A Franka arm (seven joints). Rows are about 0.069 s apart.
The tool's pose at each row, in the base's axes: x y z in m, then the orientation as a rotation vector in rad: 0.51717, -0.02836, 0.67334, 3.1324, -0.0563, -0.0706; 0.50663, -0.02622, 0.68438, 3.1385, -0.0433, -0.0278; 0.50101, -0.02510, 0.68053, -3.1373, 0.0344, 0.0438; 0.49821, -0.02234, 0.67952, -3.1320, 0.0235, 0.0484; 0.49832, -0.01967, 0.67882, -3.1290, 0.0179, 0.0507; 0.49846, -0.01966, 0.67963, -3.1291, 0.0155, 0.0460; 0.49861, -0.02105, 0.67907, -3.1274, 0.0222, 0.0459; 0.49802, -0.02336, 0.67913, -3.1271, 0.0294, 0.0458; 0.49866, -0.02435, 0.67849, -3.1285, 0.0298, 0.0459
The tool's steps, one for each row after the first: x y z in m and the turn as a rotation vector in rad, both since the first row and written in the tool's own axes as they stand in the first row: -0.01110, -0.00167, -0.01057, 0.0055, 0.0273, -0.0084; -0.01657, -0.00262, -0.00648, 0.0117, 0.0170, -0.0142; -0.01942, -0.00528, -0.00536, 0.0168, 0.0139, -0.0213; -0.01938, -0.00796, -0.00468, 0.0197, 0.0124, -0.0249; -0.01928, -0.00797, -0.00550, 0.0197, 0.0154, -0.0264; -0.01905, -0.00659, -0.00494, 0.0215, 0.0154, -0.0222; -0.01956, -0.00426, -0.00495, 0.0218, 0.0155, -0.0176; -0.01886, -0.00330, -0.00434, 0.0204, 0.0154, -0.0173
